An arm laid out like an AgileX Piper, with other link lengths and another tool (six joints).
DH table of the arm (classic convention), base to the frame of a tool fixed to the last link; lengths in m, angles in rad. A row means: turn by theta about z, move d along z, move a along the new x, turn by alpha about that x. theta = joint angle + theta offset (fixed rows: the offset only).
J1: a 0, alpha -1.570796, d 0.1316, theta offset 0
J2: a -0.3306, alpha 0, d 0, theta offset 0.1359
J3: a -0.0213, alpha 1.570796, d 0, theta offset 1.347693
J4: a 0, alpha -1.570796, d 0.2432, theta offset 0
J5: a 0, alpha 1.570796, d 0, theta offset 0
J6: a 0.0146, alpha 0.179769, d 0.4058, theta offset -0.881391
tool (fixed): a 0, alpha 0, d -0.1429, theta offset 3.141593
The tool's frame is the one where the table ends.
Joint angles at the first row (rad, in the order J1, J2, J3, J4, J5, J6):
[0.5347 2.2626 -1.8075 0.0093 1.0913 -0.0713]
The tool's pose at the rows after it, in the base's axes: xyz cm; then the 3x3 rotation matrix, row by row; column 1 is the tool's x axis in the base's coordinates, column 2 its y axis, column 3 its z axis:
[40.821 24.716 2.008], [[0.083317 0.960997 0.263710], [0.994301 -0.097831 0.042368], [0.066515 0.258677 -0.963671]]
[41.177 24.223 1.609], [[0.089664 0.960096 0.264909], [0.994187 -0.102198 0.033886], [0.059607 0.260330 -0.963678]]
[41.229 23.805 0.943], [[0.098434 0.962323 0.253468], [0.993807 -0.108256 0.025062], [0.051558 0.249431 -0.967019]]
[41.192 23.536 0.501], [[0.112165 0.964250 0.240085], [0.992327 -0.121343 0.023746], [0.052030 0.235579 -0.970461]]
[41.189 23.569 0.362], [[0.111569 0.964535 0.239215], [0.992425 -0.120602 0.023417], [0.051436 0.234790 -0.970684]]
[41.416 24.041 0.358], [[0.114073 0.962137 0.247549], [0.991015 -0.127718 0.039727], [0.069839 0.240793 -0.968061]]
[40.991 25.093 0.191], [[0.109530 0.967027 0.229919], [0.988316 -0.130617 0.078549], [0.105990 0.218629 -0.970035]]
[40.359 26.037 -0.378], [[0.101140 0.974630 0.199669], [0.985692 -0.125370 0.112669], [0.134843 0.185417 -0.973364]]
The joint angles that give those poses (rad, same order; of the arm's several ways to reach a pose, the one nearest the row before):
[0.5347 2.2643 -1.8075 0.0070 1.0955 -0.0713]
[0.5257 2.2726 -1.8075 0.0000 1.0899 -0.0713]
[0.5175 2.2866 -1.8076 0.0000 1.0899 -0.0713]
[0.5081 2.2960 -1.8075 0.0094 1.0918 -0.0713]
[0.5087 2.2989 -1.8075 0.0094 1.0900 -0.0713]
[0.5087 2.2989 -1.8075 0.0219 1.0740 -0.0734]
[0.5087 2.3035 -1.8075 0.0708 1.0672 -0.0993]
[0.5087 2.3185 -1.8094 0.1209 1.0671 -0.1319]

